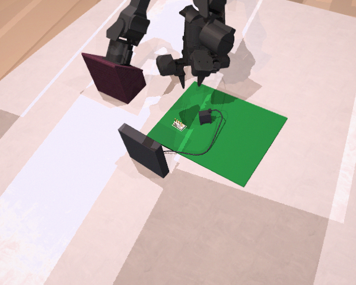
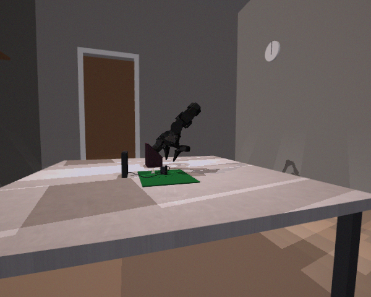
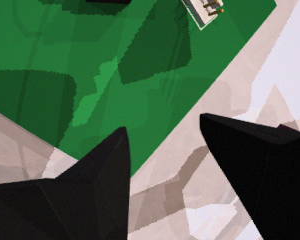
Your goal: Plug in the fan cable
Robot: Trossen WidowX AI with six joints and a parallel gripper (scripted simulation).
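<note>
The black plug is 7 cm ahead of my gripper tip, 6 cm to the right of it and 4 cm below it. The rest, counted from my gripper tip: green board: 10 cm ahead, 8 cm below, 6 cm to the right; then fan header: 10 cm to the right, 6 cm below; then black fan: 23 cm to the right, 1 cm behind.
</note>
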